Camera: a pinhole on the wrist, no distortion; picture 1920 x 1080 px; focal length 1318.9 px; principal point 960.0 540.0 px. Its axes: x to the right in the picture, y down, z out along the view. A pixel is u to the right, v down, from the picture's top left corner.
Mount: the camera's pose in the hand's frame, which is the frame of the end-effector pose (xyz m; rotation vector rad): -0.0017 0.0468 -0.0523 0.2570 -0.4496 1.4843
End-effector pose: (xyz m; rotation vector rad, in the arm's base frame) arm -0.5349 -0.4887 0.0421 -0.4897 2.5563 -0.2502
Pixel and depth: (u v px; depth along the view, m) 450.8 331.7 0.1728
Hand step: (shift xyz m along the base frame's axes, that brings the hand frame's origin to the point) 0.0652 -0.0892 -0.0400
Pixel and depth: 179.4 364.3 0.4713
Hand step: 0.2600 -0.3959 -0.0984
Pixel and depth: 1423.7 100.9 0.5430
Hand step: 0.2017 -0.1156 -0.4957
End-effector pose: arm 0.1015 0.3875 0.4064 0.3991 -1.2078 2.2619
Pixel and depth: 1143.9 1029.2 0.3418
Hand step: 0.1688 -0.2490 0.0928
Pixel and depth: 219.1 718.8 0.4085
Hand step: 0.2899 -0.0574 0.2797
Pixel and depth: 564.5 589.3 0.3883
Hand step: 0.1902 -0.1211 0.2505
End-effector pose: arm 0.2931 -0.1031 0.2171 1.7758 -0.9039 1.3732
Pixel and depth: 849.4 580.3 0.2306
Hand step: 0.1217 -0.0836 -0.0734
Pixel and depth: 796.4 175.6 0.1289
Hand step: 0.0543 -0.0392 0.0018
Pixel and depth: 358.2 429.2 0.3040
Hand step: 0.2544 -0.0279 -0.0734
